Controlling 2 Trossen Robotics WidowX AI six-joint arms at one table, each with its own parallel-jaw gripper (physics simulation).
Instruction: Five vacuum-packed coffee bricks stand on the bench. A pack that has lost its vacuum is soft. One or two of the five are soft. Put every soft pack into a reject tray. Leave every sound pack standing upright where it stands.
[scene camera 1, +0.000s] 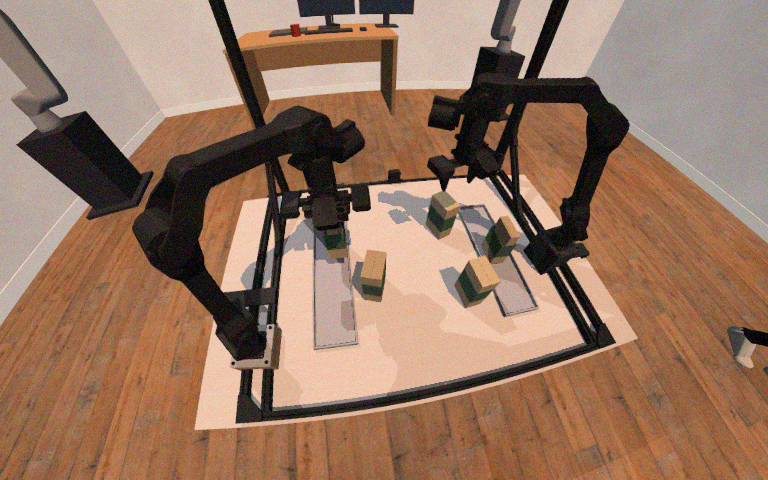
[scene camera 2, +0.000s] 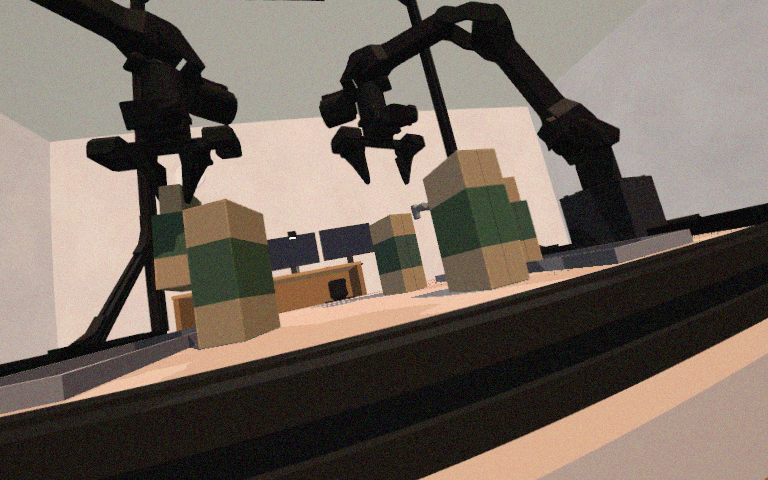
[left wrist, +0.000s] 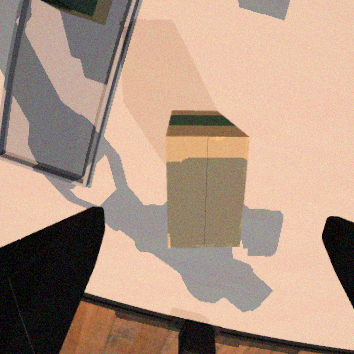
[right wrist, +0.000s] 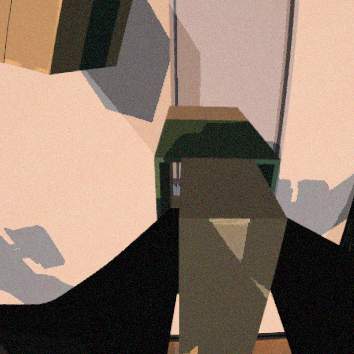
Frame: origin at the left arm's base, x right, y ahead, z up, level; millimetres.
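Seen in the pictures: left gripper, fingertip midpoint: (scene camera 1: 456, 186) (scene camera 2: 388, 184) (left wrist: 216, 223); right gripper, fingertip midpoint: (scene camera 2: 176, 205) (right wrist: 219, 219); left arm's base, origin of the base link: (scene camera 1: 559, 240) (scene camera 2: 603, 187); right arm's base, origin of the base link: (scene camera 1: 252, 345).
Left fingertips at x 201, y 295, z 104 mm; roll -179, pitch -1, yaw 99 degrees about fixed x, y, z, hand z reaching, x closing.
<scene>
Pixels of each thing's middle, then the offset from my left fingertips to it. "spot": a spot on its surface instead.
- tan-and-green coffee brick, body centre: (right wrist: 207, 201) (scene camera 2: 185, 240) (scene camera 1: 334, 231) dy +343, dx -8, dz -63 mm
- left-hand tray, body centre: (right wrist: 227, 81) (scene camera 2: 154, 359) (scene camera 1: 332, 276) dy +382, dx -54, dz -214 mm
- back brick, body centre: (left wrist: 197, 163) (scene camera 2: 396, 255) (scene camera 1: 441, 215) dy +6, dx +18, dz -136 mm
- right-hand tray, body centre: (scene camera 1: 492, 254) dy -133, dx -127, dz -214 mm
- more, body centre: (scene camera 2: 503, 226) (scene camera 1: 500, 241) dy -125, dx -129, dz -133 mm
- black frame, surface spot: (scene camera 2: 396, 367) (scene camera 1: 434, 396) spot: dy +221, dx -440, dz -189 mm
My right gripper (scene camera 1: 330, 223) (scene camera 2: 174, 195) (right wrist: 219, 219) is shut on a tan-and-green coffee brick (scene camera 1: 335, 244) (scene camera 2: 169, 234) (right wrist: 215, 140) and holds it upright above the left-hand tray (scene camera 1: 335, 345) (scene camera 2: 62, 384) (right wrist: 175, 75). My left gripper (scene camera 1: 464, 180) (scene camera 2: 387, 182) (left wrist: 216, 223) is open and empty, above the back brick (scene camera 1: 442, 215) (scene camera 2: 396, 251) (left wrist: 207, 185). A brick (scene camera 1: 373, 275) (scene camera 2: 232, 271) (right wrist: 30, 35) stands beside the left-hand tray. Another (scene camera 1: 478, 281) (scene camera 2: 478, 220) stands beside the right-hand tray (scene camera 1: 519, 311) (left wrist: 107, 110); one more (scene camera 1: 500, 239) (left wrist: 75, 5) stands upright within that tray.
A black frame (scene camera 1: 430, 390) (scene camera 2: 396, 367) borders the bench, with dark uprights at the back. In scene camera 1 the right-hand brick in the tray stands close to the left arm's base (scene camera 1: 552, 249). A desk (scene camera 1: 322, 50) with monitors stands behind the bench.
</scene>
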